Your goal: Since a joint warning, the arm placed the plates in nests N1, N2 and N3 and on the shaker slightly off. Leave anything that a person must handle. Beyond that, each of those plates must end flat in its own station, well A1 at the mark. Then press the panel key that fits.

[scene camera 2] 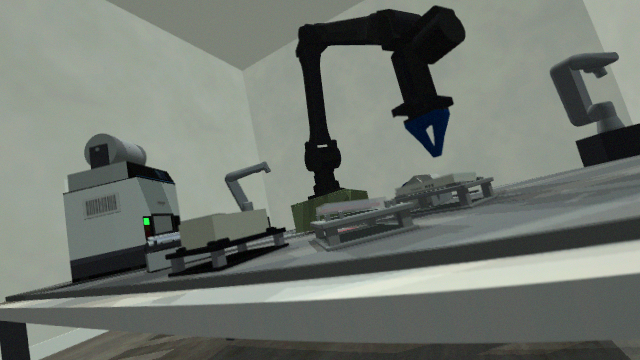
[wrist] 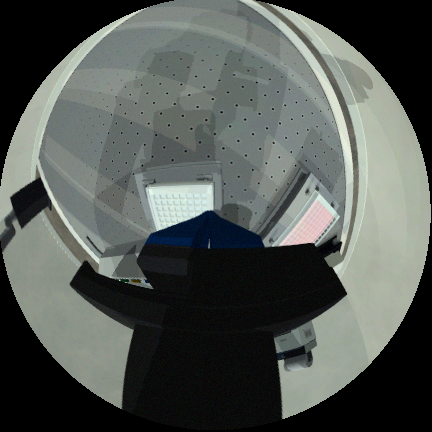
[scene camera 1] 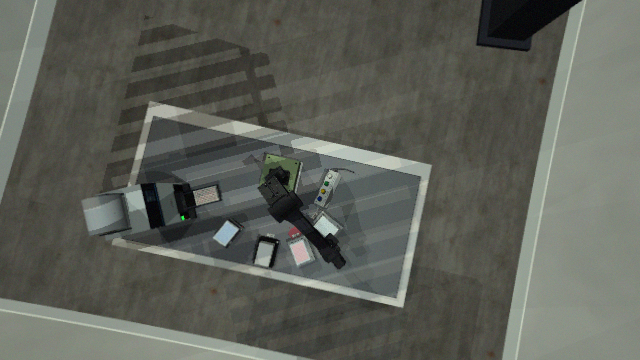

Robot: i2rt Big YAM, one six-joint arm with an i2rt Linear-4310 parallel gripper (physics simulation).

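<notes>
My gripper (scene camera 2: 436, 150) (wrist: 209, 216) is shut and empty; its blue fingertips meet above the white plate (scene camera 1: 327, 225) (scene camera 2: 457, 177) (wrist: 181, 200), whose near part they hide in the wrist view. That plate is on a grey nest (scene camera 2: 465, 196) (wrist: 217, 187). A pink plate (scene camera 1: 301, 251) (scene camera 2: 350, 206) (wrist: 312, 220) is on the neighbouring grey nest (scene camera 2: 406, 217). A tall off-white plate (scene camera 1: 265, 252) (scene camera 2: 215, 228) is on the black nest (scene camera 1: 276, 250) (scene camera 2: 250, 241). A light-blue plate (scene camera 1: 228, 233) lies farther left. The key panel (scene camera 1: 327, 188) (wrist: 135, 281) has coloured keys. Marks and exact seating are unreadable.
A large white instrument (scene camera 1: 135, 207) (scene camera 2: 120, 225) (wrist: 295, 340) with a green light stands left; a plate (scene camera 1: 206, 195) lies on its tray. The arm's green base (scene camera 1: 287, 162) (scene camera 2: 300, 215) stands at the back. A red patch (scene camera 1: 294, 232) lies by the pink plate.
</notes>
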